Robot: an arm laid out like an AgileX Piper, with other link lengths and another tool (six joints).
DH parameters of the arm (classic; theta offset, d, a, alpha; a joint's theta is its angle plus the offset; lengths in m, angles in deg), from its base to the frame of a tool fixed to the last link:
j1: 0 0.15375 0 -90
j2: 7.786 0 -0.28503 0
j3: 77.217 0 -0.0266 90
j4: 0 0.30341 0 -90
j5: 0 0 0 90
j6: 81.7 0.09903 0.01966 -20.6
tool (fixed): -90 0.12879 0 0
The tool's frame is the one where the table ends.
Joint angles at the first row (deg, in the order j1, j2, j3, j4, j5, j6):
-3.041, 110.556, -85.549, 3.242, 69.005, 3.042
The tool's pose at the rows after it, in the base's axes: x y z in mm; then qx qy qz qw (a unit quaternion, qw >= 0):
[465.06 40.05 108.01 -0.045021 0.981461 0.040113 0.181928]
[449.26 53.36 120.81 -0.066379 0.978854 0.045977 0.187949]
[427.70 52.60 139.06 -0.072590 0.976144 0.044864 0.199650]
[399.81 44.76 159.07 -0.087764 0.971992 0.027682 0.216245]
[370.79 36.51 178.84 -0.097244 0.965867 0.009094 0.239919]
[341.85 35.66 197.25 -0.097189 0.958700 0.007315 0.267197]
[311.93 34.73 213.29 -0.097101 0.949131 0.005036 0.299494]
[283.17 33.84 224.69 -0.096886 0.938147 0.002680 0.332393]
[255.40 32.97 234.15 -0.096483 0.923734 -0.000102 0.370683]
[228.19 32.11 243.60 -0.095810 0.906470 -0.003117 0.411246]
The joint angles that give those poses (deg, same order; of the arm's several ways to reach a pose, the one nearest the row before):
0.277, 108.924, -83.123, 3.873, 69.005, 1.292
1.760, 104.952, -79.880, 4.145, 69.004, 0.167
1.778, 98.916, -75.215, 3.951, 69.005, -0.384
1.779, 91.143, -69.522, 1.702, 69.005, -0.956
1.779, 82.563, -63.640, -0.516, 68.762, -0.956
1.778, 73.878, -58.212, -0.500, 68.780, -0.957
1.777, 64.553, -52.755, -0.499, 68.780, -0.958
1.779, 55.306, -47.599, -0.500, 68.887, -0.956
1.776, 45.518, -42.630, -0.499, 69.006, -0.959
1.776, 35.379, -38.474, -0.499, 69.924, -0.959

